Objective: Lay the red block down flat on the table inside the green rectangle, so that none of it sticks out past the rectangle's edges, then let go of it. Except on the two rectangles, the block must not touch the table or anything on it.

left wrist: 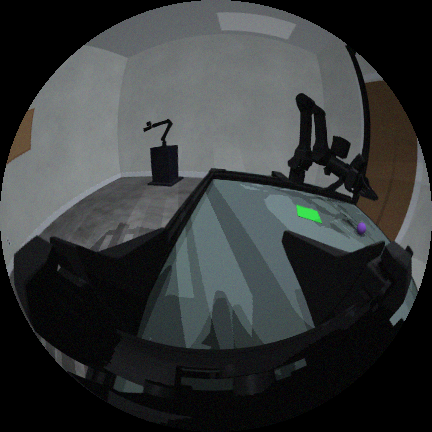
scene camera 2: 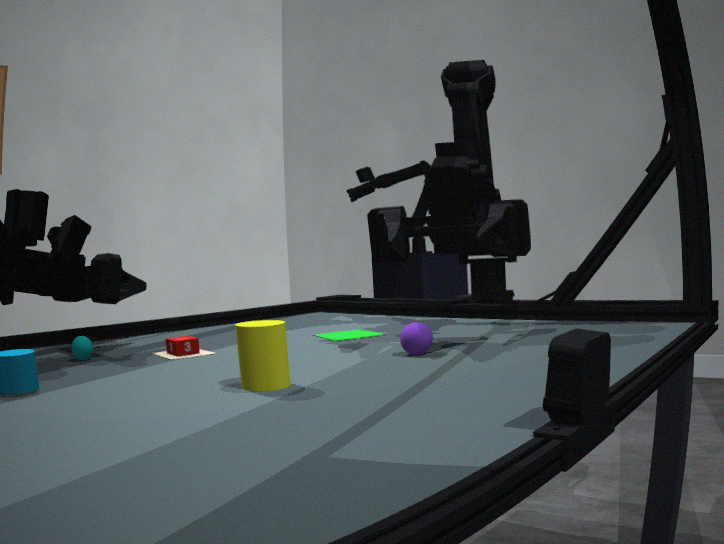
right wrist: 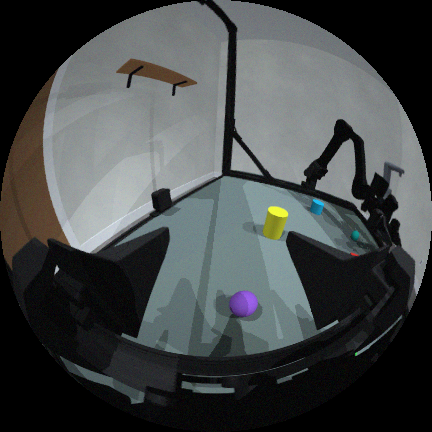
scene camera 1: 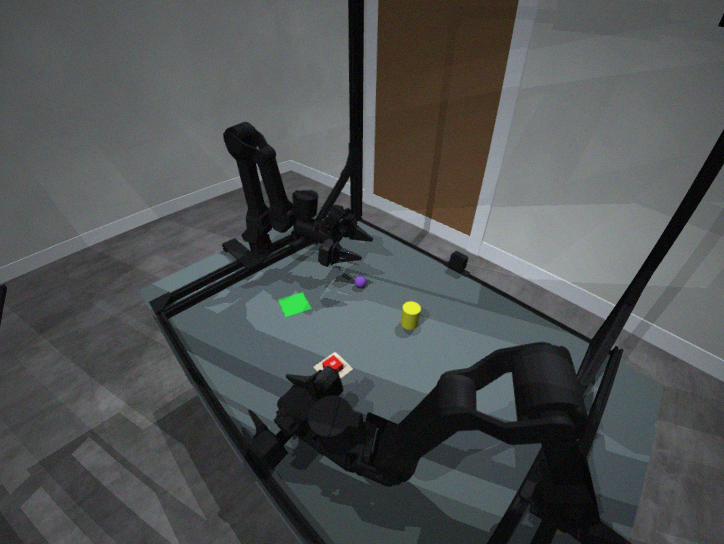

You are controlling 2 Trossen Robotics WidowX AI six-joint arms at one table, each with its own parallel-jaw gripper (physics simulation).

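Note:
The red block lies flat on the cream rectangle; a sliver of the block shows in the right wrist view. The green rectangle is bare. My left gripper is open and empty, raised over the table near its edge; in scene camera 1 it is below and left of the block, with one finger's base close beside the block in the picture. The block does not show in the left wrist view. My right gripper is open and empty above the table beyond the green rectangle.
A purple ball lies near my right gripper. A yellow cylinder stands upright. A blue cylinder and a teal ball are hidden in scene camera 1.

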